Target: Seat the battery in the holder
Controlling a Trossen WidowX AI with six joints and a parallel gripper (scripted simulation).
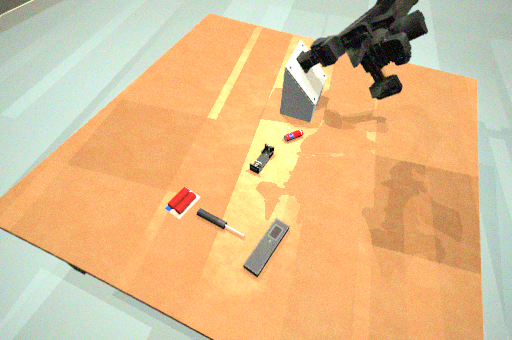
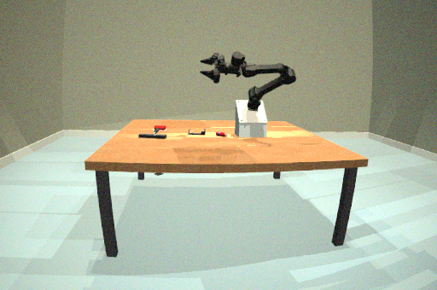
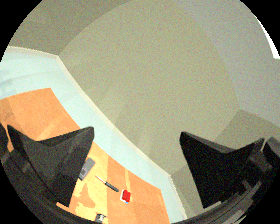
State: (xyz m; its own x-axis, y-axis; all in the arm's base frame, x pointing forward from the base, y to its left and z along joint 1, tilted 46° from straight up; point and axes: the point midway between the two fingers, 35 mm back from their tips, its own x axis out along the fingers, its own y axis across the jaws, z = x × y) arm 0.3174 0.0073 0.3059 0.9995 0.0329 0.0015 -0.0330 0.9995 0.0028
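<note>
The battery lies 39 cm below my gripper tip, 17 cm to the right of it and 14 cm behind it. Also, from my gripper tip: screwdriver (39 cm below, 26 cm ahead, 23 cm to the right); then dark remote (39 cm below, 26 cm ahead, 9 cm to the right); then white card (39 cm below, 37 cm to the right, 25 cm ahead).
</note>
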